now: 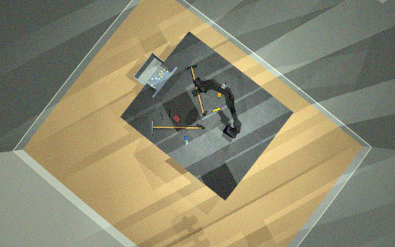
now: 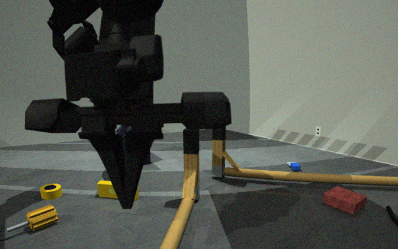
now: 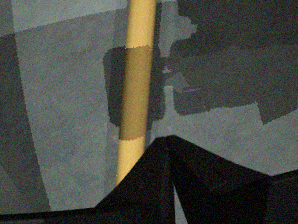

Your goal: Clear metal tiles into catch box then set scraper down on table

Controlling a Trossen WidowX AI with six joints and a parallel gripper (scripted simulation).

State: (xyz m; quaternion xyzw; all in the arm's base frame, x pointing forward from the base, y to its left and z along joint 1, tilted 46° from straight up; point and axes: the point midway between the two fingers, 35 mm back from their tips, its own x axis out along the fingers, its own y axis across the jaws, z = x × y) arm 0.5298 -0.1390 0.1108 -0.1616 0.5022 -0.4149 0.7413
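The scraper lies 50 mm below my gripper tip and 30 mm ahead of it. The rest, counted from my gripper tip: yellow-handled screwdriver (190 mm behind, 120 mm to the right, 90 mm below); yellow tape ring (330 mm behind, 100 mm to the right, 100 mm below); yellow level (260 mm behind, 80 mm below, 50 mm to the left).
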